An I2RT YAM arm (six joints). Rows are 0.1 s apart.
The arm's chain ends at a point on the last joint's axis. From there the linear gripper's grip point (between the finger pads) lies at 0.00 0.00 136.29 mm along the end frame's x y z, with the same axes.
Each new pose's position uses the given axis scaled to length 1; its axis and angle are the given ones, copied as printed.
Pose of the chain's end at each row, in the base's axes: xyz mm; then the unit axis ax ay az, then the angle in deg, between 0 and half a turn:
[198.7 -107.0 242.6 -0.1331 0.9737 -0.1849 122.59]
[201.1 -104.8 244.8 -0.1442 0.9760 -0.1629 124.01]
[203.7 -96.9 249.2 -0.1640 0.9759 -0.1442 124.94]
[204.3 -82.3 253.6 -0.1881 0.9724 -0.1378 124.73]
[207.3 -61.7 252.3 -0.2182 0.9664 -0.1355 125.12]
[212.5 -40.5 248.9 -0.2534 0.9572 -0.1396 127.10]
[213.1 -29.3 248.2 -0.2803 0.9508 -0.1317 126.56]
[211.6 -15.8 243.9 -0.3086 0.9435 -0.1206 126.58]
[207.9 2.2 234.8 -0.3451 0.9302 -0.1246 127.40]
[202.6 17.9 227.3 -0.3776 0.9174 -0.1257 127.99]
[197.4 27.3 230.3 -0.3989 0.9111 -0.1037 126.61]
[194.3 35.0 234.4 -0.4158 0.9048 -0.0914 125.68]
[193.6 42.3 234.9 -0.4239 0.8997 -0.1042 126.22]
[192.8 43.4 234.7 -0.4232 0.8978 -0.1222 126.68]
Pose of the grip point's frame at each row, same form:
[315.7 -129.5 176.4 -0.1331 0.9737 -0.1849 122.59]
[316.4 -122.3 174.2 -0.1442 0.9760 -0.1629 124.01]
[317.8 -108.7 175.6 -0.1640 0.9759 -0.1442 124.94]
[318.8 -89.9 180.0 -0.1881 0.9724 -0.1378 124.73]
[321.4 -65.5 177.8 -0.2182 0.9664 -0.1355 125.12]
[324.3 -42.2 170.9 -0.2534 0.9572 -0.1396 127.10]
[325.2 -25.8 170.8 -0.2803 0.9508 -0.1317 126.56]
[323.0 -6.8 165.8 -0.3086 0.9435 -0.1206 126.58]
[318.0 14.2 155.4 -0.3451 0.9302 -0.1246 127.40]
[311.6 33.1 146.9 -0.3776 0.9174 -0.1257 127.99]
[306.1 50.4 151.4 -0.3989 0.9111 -0.1037 126.61]
[302.7 63.2 156.7 -0.4158 0.9048 -0.0914 125.68]
[302.1 68.6 156.7 -0.4239 0.8997 -0.1042 126.22]
[302.2 65.8 156.5 -0.4232 0.8978 -0.1222 126.68]

